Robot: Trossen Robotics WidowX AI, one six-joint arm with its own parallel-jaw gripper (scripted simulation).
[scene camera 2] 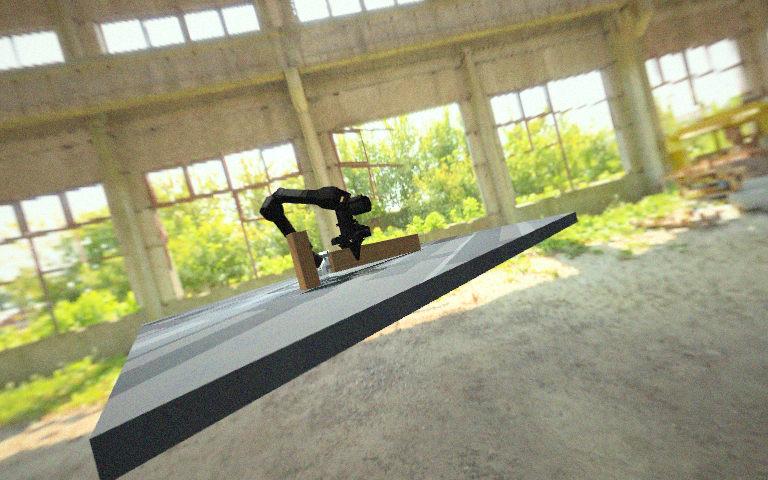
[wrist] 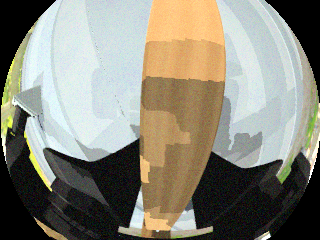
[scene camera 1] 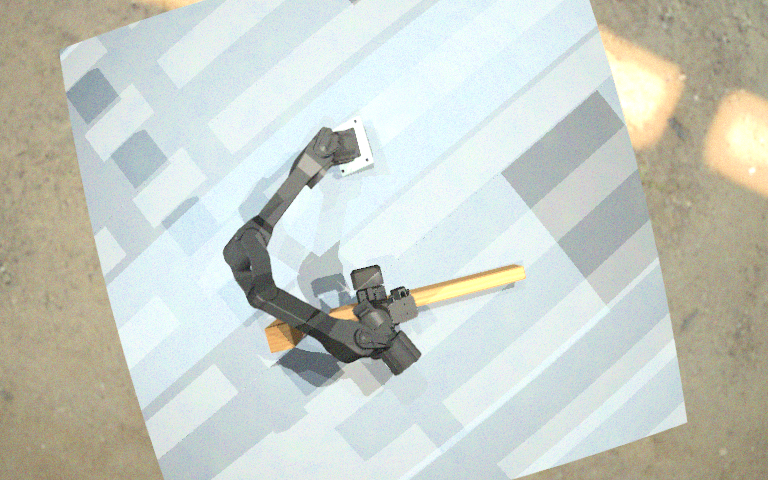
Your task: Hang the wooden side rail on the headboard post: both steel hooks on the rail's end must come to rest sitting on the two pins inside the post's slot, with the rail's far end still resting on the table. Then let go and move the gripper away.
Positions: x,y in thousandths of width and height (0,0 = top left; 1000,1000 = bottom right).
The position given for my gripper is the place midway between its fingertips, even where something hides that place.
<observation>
My gripper shows in scene camera 2 (463,543), in the wrist view (523,585) and in scene camera 1 (489,639). A wooden side rail shows in scene camera 2 (442,543), in the wrist view (570,381) and in scene camera 1 (554,616).
</observation>
